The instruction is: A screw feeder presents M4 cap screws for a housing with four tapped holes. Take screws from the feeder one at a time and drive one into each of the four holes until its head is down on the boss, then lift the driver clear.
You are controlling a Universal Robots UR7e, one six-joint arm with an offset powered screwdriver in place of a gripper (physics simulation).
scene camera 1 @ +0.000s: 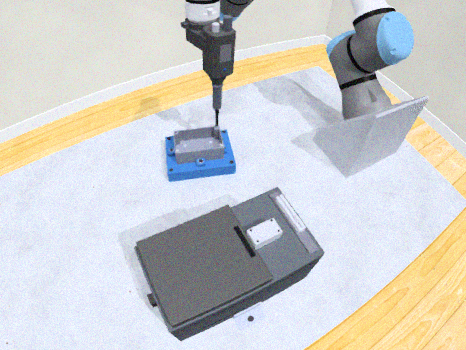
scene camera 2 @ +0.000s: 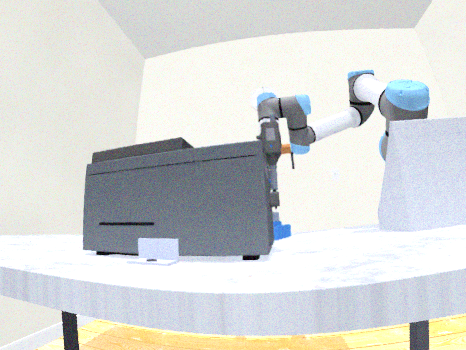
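The grey open-topped housing [scene camera 1: 200, 154] sits in the blue fixture [scene camera 1: 200, 173] [scene camera 2: 282, 231]. My screwdriver [scene camera 1: 217, 123] [scene camera 2: 274, 206] is upright, its thin bit pointing down at the back right corner boss of the housing in scene camera 1. The bit's end is at or just above the boss; whether a screw is on it or in the hole is too small to tell. The other corners are too small to show screw heads clearly. The dark screw feeder [scene camera 1: 200, 265] [scene camera 2: 175, 205] stands in front of the fixture, with a white block [scene camera 1: 264, 232] on its lower deck. In scene camera 2 the feeder hides part of the fixture.
A light grey angled panel [scene camera 1: 370, 137] [scene camera 2: 425, 175] stands in front of the arm's base, to the right of the fixture. A pale strip [scene camera 1: 290, 212] lies along the feeder's right end. A small pale bracket [scene camera 1: 257, 312] [scene camera 2: 158, 249] with a dark spot is at the feeder's near side.
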